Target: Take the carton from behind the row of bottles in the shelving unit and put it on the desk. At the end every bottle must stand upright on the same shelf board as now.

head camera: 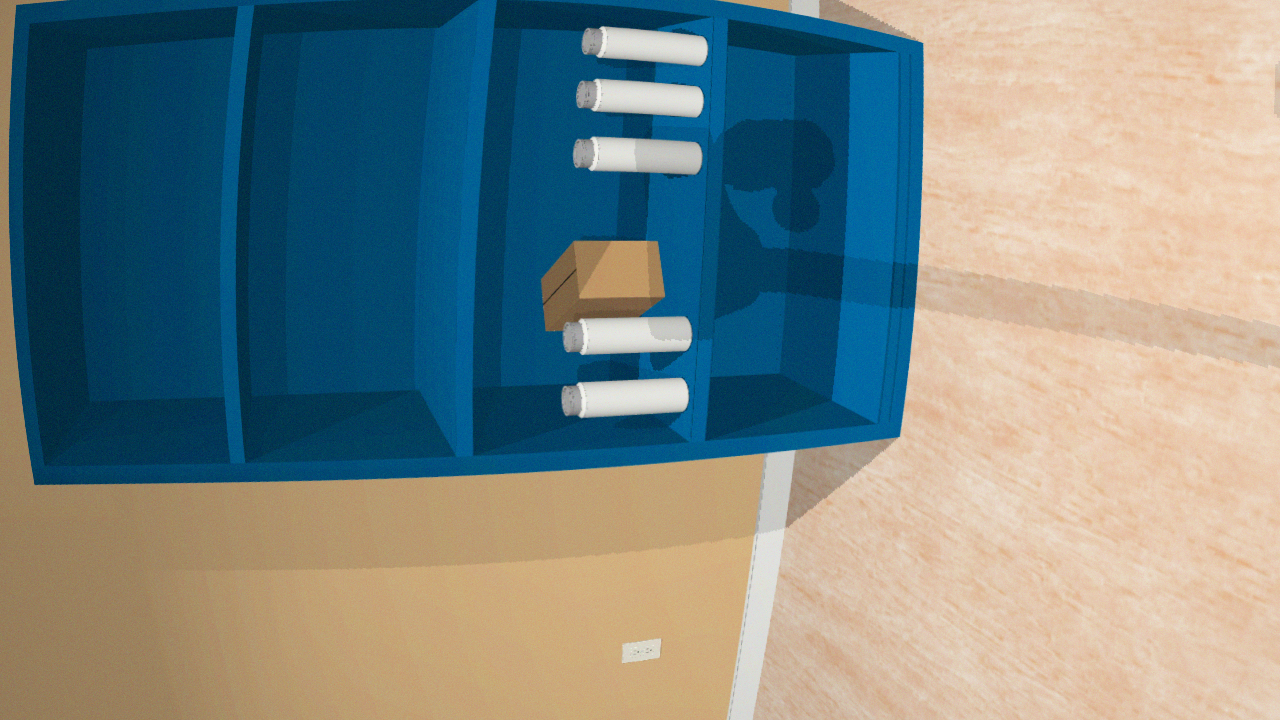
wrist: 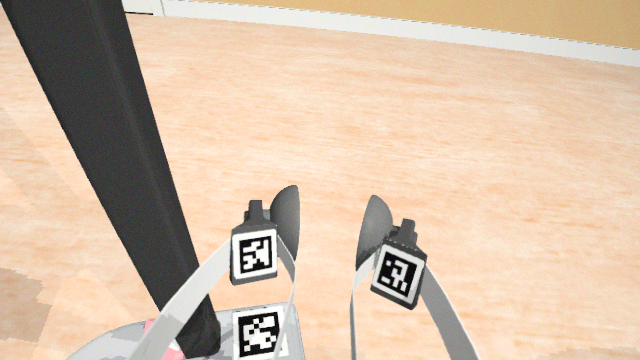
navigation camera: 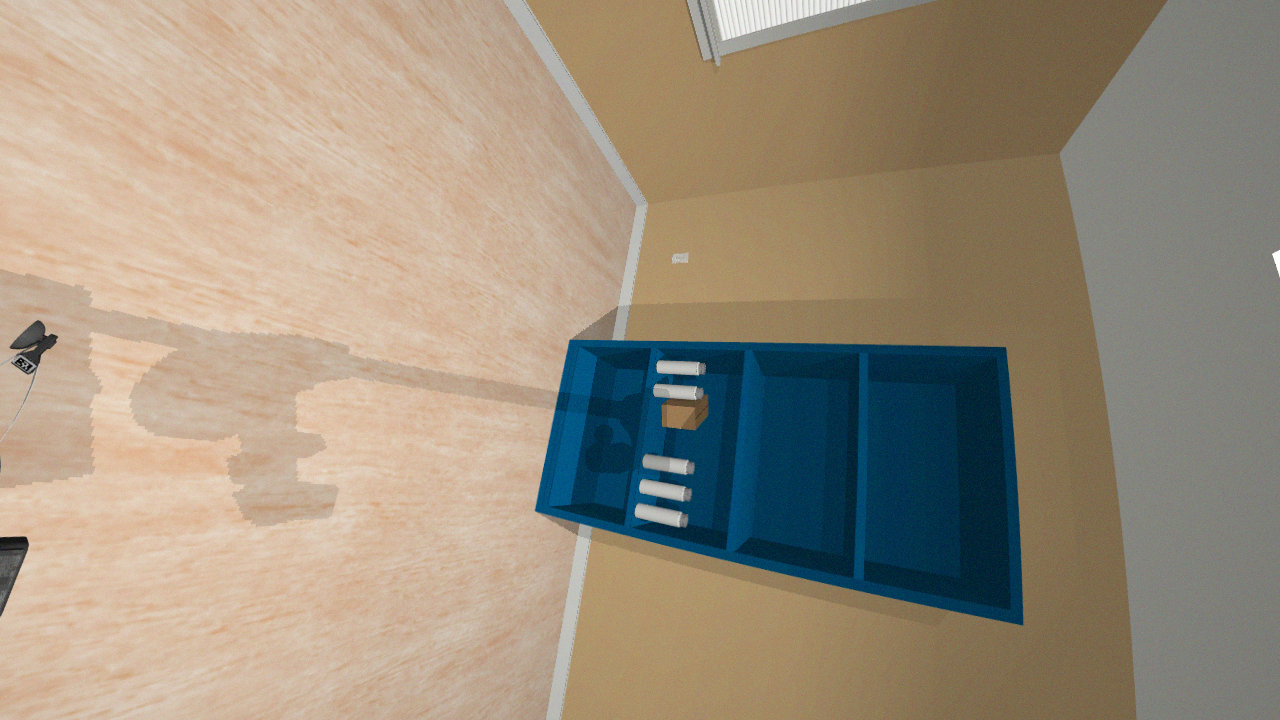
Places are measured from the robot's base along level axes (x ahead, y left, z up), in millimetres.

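Pixels of known places: gripper, fingertip midpoint: (wrist: 330, 215) (navigation camera: 6, 314).
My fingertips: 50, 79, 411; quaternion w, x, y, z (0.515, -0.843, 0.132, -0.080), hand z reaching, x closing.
Observation:
Ahead of a thing's pixels: the offset from my fingertips to its top centre, as dx, dy, dz. "*": to the spot under its first point. Level surfaces: height alone.
The blue shelving unit {* +1595, -430, +1005} (head camera: 237, 223) (navigation camera: 861, 447) shows sideways in the head and navigation views. Several white bottles with grey caps stand upright in a row on its second-lowest board {* +1595, -341, +112} (head camera: 707, 259). Two bottles {+1689, -212, +358} (head camera: 628, 335) {+1720, -97, +358} (head camera: 626, 397) (navigation camera: 677, 391) (navigation camera: 680, 367) are left of a gap; the others {+1586, -538, +358} (head camera: 640, 155) {+1557, -650, +358} (head camera: 644, 97) {+1516, -751, +358} (head camera: 650, 45) (navigation camera: 667, 463) (navigation camera: 665, 489) (navigation camera: 660, 514) are right of it. The brown carton {+1907, -331, +303} (head camera: 617, 270) (navigation camera: 683, 412) is behind the row, mostly in the gap, partly hidden by a left bottle. My gripper (wrist: 330, 215) is open and empty, far from the shelf. The desk does not show.
A tan wall (head camera: 447, 626) (navigation camera: 805, 232) stands behind the unit, with a white skirting board (head camera: 751, 591) and an outlet (head camera: 641, 651) (navigation camera: 680, 257). Wooden floor {dz -411} (navigation camera: 358, 179) (wrist: 450, 150) lies in front. A dark post (wrist: 105, 150) and part of my base (wrist: 120, 340) are beside the gripper.

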